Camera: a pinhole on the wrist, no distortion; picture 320 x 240 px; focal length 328.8 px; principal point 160.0 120.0 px. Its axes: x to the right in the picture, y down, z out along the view. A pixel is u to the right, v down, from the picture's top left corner.
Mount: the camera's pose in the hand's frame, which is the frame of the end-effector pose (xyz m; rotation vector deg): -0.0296 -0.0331 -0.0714 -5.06 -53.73 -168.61
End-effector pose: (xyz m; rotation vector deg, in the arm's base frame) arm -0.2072 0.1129 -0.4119 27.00 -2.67 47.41
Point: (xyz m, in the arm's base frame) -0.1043 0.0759 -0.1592
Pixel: outside the picture
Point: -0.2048 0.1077 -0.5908
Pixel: behind the camera
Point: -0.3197 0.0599 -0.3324
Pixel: 290.2 100.1
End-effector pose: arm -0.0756 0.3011 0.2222 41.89 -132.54 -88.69
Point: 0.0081 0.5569 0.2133
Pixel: outside the picture
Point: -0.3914 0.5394 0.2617
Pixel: 57.7 159.5
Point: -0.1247 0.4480 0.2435
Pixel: 189.8 157.2
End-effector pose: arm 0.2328 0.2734 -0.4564 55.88 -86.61 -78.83
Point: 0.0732 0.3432 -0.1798
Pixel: 130.0 16.3
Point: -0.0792 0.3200 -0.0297
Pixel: 93.7 29.0
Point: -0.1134 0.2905 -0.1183
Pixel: 73.6 79.0
